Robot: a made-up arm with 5 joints.
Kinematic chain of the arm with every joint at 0, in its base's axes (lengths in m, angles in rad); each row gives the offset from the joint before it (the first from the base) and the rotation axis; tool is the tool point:
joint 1: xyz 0 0 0.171 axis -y
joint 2: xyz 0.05 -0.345 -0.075 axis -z
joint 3: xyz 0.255 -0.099 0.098 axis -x
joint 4: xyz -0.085 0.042 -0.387 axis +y
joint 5: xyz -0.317 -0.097 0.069 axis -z
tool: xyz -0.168 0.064 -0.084
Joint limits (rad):
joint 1: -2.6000..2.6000
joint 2: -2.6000..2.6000
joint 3: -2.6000..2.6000
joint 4: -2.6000..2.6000
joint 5: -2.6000..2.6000
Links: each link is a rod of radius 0.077 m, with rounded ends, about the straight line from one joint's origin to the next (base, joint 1, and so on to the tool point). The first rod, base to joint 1, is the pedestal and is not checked.
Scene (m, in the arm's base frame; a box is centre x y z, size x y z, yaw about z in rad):
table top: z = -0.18
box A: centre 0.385 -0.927 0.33 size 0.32 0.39 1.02 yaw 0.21
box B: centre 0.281 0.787 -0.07 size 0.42 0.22 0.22 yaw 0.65
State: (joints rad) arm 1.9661 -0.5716 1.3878 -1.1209 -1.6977
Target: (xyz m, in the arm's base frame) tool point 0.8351 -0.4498 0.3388
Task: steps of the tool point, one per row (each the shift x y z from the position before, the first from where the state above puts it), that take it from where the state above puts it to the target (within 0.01 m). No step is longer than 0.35 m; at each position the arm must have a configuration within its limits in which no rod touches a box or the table.
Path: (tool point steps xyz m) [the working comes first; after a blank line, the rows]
Joints at the target: 1.1003 -1.1085 0.2052 -1.3932 -1.6384
Straight joint move there: touches box A.

1: 0.0174 0.1136 0.1630
2: 0.0253 0.1523 0.1243
3: 0.0380 0.1694 0.0750
4: 0.0518 0.1631 0.0253
5: 0.3447 -0.0331 0.0178
6: 0.3231 -0.0150 -0.1304
7: 0.2363 0.0086 -0.2468
8: 0.1121 0.0329 -0.3044

